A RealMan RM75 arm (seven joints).
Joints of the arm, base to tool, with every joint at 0 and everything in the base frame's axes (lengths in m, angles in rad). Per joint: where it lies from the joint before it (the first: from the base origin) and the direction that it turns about. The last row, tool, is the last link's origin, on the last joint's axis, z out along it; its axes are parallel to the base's.
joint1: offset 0 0 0.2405 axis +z
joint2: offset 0 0 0 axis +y
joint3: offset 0 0 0.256 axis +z
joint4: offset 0 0 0 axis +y
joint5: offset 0 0 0.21 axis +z
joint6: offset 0 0 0 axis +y
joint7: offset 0 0 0.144 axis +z
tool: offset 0 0 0
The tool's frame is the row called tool.
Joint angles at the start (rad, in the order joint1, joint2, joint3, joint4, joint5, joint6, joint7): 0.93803 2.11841 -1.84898 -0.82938 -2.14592 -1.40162 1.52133
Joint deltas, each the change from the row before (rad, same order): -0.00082 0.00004 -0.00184 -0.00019 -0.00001 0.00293 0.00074; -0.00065 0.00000 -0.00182 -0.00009 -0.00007 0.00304 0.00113; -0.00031 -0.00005 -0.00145 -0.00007 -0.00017 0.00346 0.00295; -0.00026 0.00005 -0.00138 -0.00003 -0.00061 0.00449 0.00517; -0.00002 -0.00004 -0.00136 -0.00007 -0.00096 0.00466 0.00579; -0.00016 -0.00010 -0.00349 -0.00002 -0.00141 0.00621 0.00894; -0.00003 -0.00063 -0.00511 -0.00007 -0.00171 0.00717 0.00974; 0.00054 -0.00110 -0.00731 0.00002 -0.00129 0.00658 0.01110; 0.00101 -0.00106 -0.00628 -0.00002 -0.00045 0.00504 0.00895; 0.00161 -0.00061 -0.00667 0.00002 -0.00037 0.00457 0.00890
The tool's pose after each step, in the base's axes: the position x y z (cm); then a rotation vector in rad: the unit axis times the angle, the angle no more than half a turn. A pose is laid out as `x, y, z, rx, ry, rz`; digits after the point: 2 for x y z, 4 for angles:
12.55, 31.16, -13.12, 2.6807, 0.7019, 0.4845
12.57, 31.17, -13.15, 2.6826, 0.7020, 0.4856
12.57, 31.19, -13.17, 2.6860, 0.7002, 0.4871
12.58, 31.23, -13.21, 2.6913, 0.6962, 0.4894
12.58, 31.28, -13.24, 2.6970, 0.6919, 0.4924
12.60, 31.32, -13.28, 2.7038, 0.6853, 0.4982
12.64, 31.38, -13.33, 2.7106, 0.6793, 0.5063
12.70, 31.42, -13.38, 2.7158, 0.6729, 0.5166
12.72, 31.45, -13.41, 2.7194, 0.6684, 0.5248
12.73, 31.46, -13.46, 2.7220, 0.6648, 0.5329

